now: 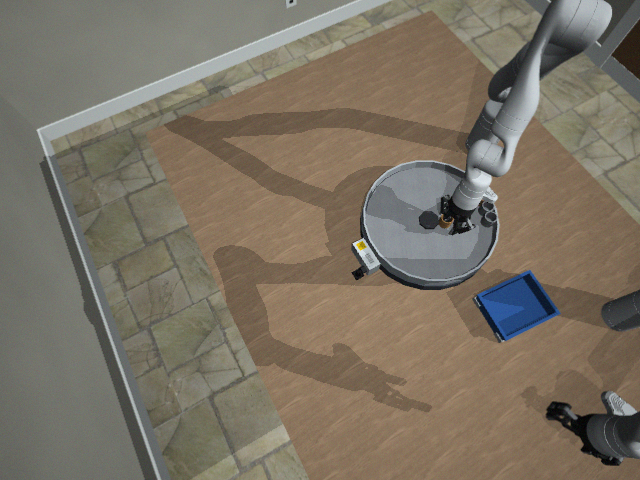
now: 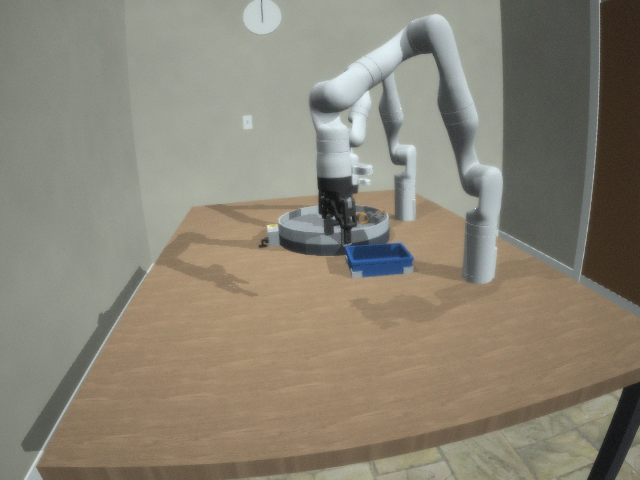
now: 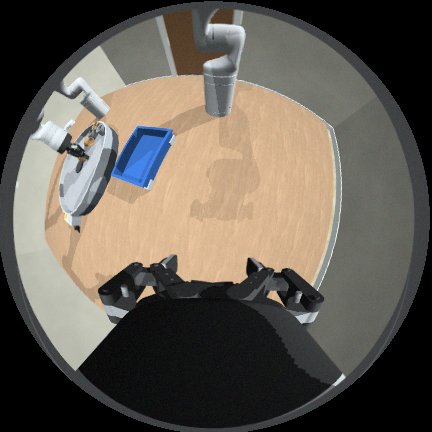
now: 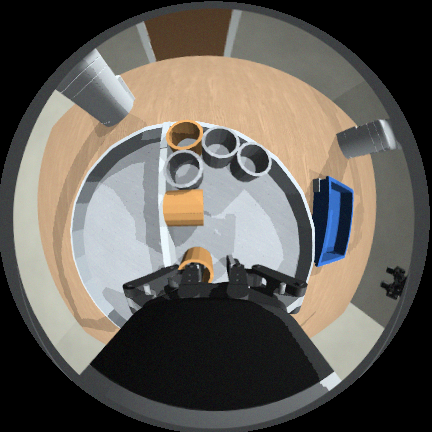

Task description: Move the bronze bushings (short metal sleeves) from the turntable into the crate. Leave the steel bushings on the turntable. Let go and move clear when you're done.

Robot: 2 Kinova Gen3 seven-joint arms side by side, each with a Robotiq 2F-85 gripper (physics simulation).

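Frame: origin at the left arm's base, x ahead, y left, z up, level; millimetres.
Seen in the pictures: left gripper, fingertip midpoint: [image 1: 566, 431] [image 2: 337, 239] [image 3: 211, 264]; right gripper, fingertip midpoint: [image 1: 448, 229] [image 3: 87, 158] [image 4: 214, 261]; left arm's base, link origin: [image 1: 617, 316] [image 2: 477, 277] [image 3: 217, 109] [image 4: 343, 146]; right arm's base, link origin: [image 2: 405, 218] [image 3: 103, 112] [image 4: 117, 111].
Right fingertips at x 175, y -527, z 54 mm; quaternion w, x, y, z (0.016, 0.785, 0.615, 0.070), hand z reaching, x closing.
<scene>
Pixels of each thing's middle, then the offset from my right fingertips to it. "*": a spot on its surface instead. Level surfaces: height alone.
- second bronze bushing, body centre: [image 4: 184, 207] [image 2: 362, 218] dx -78, dy -14, dz +18 mm
- third bronze bushing, body centre: [image 4: 185, 141] dx -153, dy +4, dz +18 mm
- blue crate, body centre: [image 4: 333, 221] [image 2: 378, 259] [image 1: 514, 306] [image 3: 141, 154] dx +35, dy +296, dz -29 mm
- dark hub, body centre: [image 1: 428, 220] dx +21, dy -62, dz +3 mm
- white box, surface spot: [image 1: 364, 254] * dx +254, dy -121, dz +4 mm
- wooden table, surface height: dz -54 mm
The turntable [image 1: 429, 263] [image 2: 315, 244] [image 4: 267, 215] holds the bushings. One bronze bushing [image 1: 445, 222] [image 4: 196, 254] stands tilted around one finger of my right gripper [image 1: 455, 224] [image 4: 213, 266], which is partly open and low over the turntable. A second bronze bushing [image 4: 184, 208] lies on its side. A third bronze bushing [image 4: 185, 148] stands upright by the rim. Upright steel bushings [image 4: 220, 159] [image 4: 251, 173] [image 4: 184, 184] stand near it. The blue crate [image 1: 516, 310] [image 2: 381, 267] [image 3: 145, 157] is empty. My left gripper [image 3: 211, 264] is open and empty, away from the crate.
A dark hub [image 1: 428, 220] stands at the turntable's middle. A white box [image 1: 364, 254] with a yellow label sits at the turntable's outer side. The left arm's base [image 2: 479, 253] [image 3: 219, 95] stands on the wooden table [image 2: 258, 361]. The turntable's raised rim surrounds the bushings.
</scene>
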